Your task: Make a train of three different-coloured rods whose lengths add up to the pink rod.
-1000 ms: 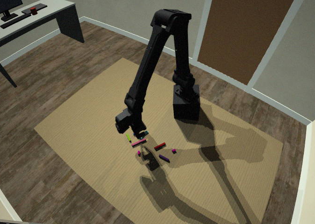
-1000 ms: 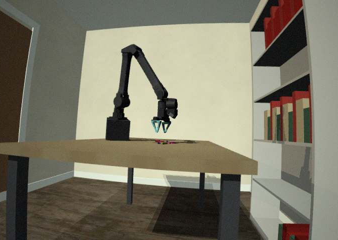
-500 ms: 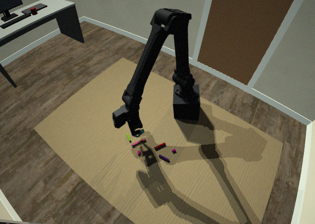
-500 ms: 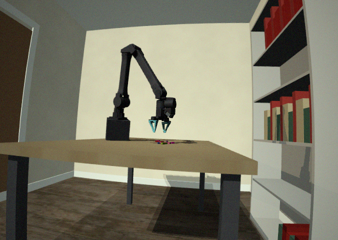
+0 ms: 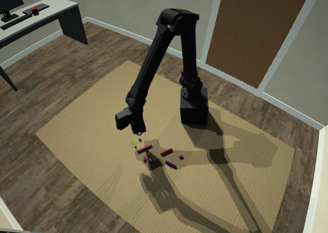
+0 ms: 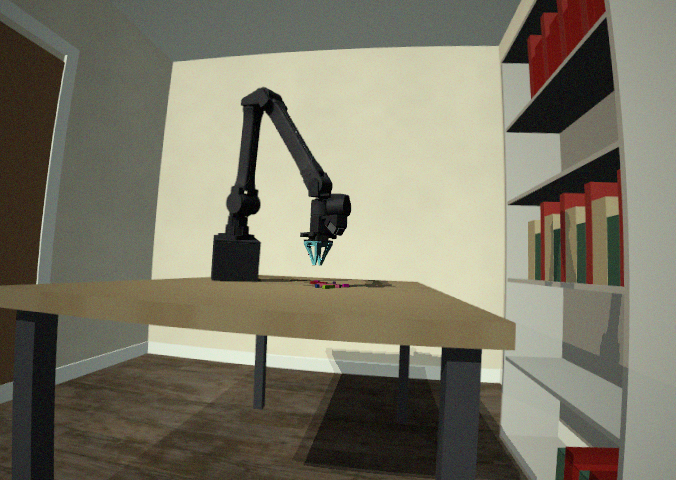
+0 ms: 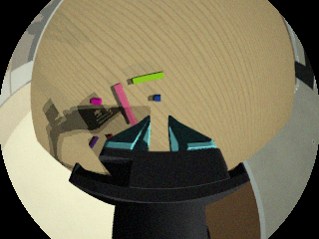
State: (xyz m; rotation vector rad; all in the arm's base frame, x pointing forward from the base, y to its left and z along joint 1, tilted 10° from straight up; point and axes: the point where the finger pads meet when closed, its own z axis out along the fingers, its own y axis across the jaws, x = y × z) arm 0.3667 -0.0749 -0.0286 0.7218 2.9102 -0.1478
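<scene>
Right now my hand is 7 cm above the blue rod. From my hand the other things lie so: red rod: 6 cm behind, 16 cm to the left, 7 cm below; then pink rod: 2 cm ahead, 6 cm to the left, 7 cm below; then lime rod: 4 cm ahead, 7 cm below.
</scene>
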